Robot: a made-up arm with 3 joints. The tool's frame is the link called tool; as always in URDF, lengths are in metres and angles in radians. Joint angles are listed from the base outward. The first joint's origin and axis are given. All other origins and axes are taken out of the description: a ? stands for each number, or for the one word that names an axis. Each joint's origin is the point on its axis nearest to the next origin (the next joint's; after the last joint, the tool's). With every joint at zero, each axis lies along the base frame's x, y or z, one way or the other. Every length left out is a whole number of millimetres.
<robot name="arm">
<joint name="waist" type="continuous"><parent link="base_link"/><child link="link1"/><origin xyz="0.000 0.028 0.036"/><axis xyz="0 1 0"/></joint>
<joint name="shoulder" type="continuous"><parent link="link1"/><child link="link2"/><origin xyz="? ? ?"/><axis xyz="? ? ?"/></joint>
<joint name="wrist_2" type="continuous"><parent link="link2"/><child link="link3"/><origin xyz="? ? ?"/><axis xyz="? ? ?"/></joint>
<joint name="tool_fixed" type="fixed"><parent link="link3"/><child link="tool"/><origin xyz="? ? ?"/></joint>
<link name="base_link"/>
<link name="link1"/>
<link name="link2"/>
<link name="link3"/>
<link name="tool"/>
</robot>
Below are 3 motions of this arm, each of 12 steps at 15 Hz.
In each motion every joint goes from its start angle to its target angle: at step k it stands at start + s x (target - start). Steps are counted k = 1, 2, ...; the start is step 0. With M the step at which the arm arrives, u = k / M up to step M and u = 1 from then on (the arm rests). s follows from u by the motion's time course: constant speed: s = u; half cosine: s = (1 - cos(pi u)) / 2; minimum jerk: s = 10 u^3 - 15 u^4 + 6 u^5.
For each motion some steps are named. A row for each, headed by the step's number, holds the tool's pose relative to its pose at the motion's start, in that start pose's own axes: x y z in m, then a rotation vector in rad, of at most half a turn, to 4 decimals.
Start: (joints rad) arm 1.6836 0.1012 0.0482
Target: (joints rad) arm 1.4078 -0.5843 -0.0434
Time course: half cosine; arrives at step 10
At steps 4, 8, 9, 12:
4: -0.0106 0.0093 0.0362 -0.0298 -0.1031 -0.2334
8: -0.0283 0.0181 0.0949 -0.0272 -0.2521 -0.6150
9: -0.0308 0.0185 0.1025 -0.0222 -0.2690 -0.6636
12: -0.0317 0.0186 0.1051 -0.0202 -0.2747 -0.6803

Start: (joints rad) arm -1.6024 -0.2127 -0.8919
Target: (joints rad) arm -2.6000 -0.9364 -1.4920
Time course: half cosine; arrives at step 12
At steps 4, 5, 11, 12:
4: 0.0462 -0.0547 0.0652 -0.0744 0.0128 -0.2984
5: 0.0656 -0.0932 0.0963 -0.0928 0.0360 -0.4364
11: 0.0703 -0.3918 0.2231 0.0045 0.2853 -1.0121
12: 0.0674 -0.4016 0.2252 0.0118 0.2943 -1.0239

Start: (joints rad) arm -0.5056 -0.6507 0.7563
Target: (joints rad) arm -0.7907 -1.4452 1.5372
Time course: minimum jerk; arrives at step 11
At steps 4, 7, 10, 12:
4: -0.0535 -0.0610 0.0059 0.2498 -0.1896 -0.0933
7: -0.1624 -0.1443 -0.0717 0.7368 -0.5851 -0.1898
10: -0.2008 -0.1585 -0.1485 0.9840 -0.8062 -0.1996
12: -0.2015 -0.1586 -0.1508 0.9903 -0.8121 -0.1995

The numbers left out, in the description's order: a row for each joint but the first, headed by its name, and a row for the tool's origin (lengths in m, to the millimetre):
shoulder: xyz 0.369 0.000 -0.171, axis 0 0 1
wrist_2: xyz 0.019 0.032 0.000, axis 1 0 0
tool: xyz 0.000 0.011 0.351

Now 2 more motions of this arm.
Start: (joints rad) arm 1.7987 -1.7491 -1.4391
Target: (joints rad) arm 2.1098 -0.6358 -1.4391
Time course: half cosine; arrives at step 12
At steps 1, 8, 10, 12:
1: -0.0071 0.0038 -0.0009 -0.0052 -0.0189 0.0016
8: -0.2801 0.1318 -0.1793 -0.2334 -0.8164 0.1656
10: -0.3265 0.1428 -0.2568 -0.2862 -1.0089 0.2361
12: -0.3402 0.1440 -0.2871 -0.3045 -1.0785 0.2649

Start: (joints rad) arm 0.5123 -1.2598 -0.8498
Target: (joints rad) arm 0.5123 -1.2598 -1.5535
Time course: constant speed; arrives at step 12
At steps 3, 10, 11, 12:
3: 0.0000 0.0613 -0.0073 -0.1759 0.0000 0.0000
10: 0.0000 0.1924 -0.0647 -0.5864 0.0000 0.0000
11: 0.0000 0.2088 -0.0771 -0.6451 0.0000 0.0000
12: 0.0000 0.2245 -0.0905 -0.7037 0.0000 0.0000

